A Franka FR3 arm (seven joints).
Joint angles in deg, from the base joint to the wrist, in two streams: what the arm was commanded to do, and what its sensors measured. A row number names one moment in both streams.
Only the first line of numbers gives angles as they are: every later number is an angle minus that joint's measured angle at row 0.
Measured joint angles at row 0:
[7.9, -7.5, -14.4, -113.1, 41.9, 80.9, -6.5]
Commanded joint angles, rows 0 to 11:
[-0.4, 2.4, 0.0, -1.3, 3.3, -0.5, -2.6]
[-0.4, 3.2, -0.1, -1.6, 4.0, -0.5, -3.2]
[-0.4, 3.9, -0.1, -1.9, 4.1, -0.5, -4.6]
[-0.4, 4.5, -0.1, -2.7, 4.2, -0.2, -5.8]
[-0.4, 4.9, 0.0, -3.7, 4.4, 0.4, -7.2]
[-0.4, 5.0, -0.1, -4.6, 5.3, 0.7, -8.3]
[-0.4, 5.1, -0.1, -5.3, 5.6, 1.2, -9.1]
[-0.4, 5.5, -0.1, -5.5, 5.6, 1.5, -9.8]
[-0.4, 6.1, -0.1, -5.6, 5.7, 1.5, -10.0]
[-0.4, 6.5, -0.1, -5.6, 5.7, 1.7, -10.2]
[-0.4, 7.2, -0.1, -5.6, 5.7, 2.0, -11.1]
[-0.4, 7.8, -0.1, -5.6, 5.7, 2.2, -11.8]
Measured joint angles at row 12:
[0.0, 6.7, -0.2, -4.7, 4.2, 1.0, -9.2]
